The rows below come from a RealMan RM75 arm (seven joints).
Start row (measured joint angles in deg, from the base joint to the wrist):
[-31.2 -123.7 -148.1 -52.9 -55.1 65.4 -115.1]
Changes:
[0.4 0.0 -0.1 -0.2 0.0 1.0 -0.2]
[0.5 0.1 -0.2 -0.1 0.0 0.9 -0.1]
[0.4 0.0 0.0 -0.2 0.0 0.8 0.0]
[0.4 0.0 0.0 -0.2 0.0 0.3 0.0]
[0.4 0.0 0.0 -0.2 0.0 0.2 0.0]
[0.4 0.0 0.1 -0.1 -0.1 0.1 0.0]
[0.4 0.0 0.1 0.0 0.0 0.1 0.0]
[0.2 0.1 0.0 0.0 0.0 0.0 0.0]
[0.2 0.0 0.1 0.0 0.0 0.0 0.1]
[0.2 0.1 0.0 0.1 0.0 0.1 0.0]
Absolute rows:
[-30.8 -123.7 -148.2 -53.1 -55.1 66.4 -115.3]
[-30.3 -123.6 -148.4 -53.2 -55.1 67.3 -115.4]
[-29.9 -123.6 -148.4 -53.4 -55.1 68.1 -115.4]
[-29.5 -123.6 -148.4 -53.6 -55.1 68.4 -115.4]
[-29.1 -123.6 -148.4 -53.8 -55.1 68.6 -115.4]
[-28.7 -123.6 -148.3 -53.9 -55.2 68.7 -115.4]
[-28.3 -123.6 -148.2 -53.9 -55.2 68.8 -115.4]
[-28.1 -123.5 -148.2 -53.9 -55.2 68.8 -115.4]
[-27.9 -123.5 -148.1 -53.9 -55.2 68.8 -115.3]
[-27.7 -123.4 -148.1 -53.8 -55.2 68.9 -115.3]

